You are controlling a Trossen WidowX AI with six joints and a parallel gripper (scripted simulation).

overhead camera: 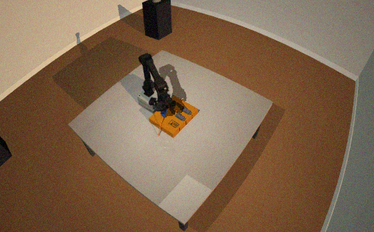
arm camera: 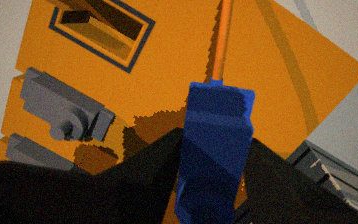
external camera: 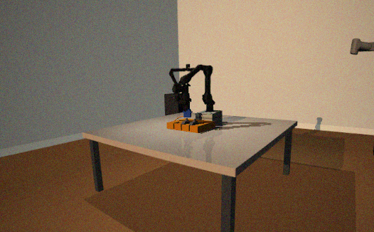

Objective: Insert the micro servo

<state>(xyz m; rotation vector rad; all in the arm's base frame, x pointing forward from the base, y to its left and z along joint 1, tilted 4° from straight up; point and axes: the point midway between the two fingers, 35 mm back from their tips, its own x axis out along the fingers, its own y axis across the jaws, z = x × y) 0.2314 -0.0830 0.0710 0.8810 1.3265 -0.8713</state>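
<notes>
The orange deck is 10 cm below my gripper tip, 7 cm to the left of it and 1 cm behind it.
</notes>
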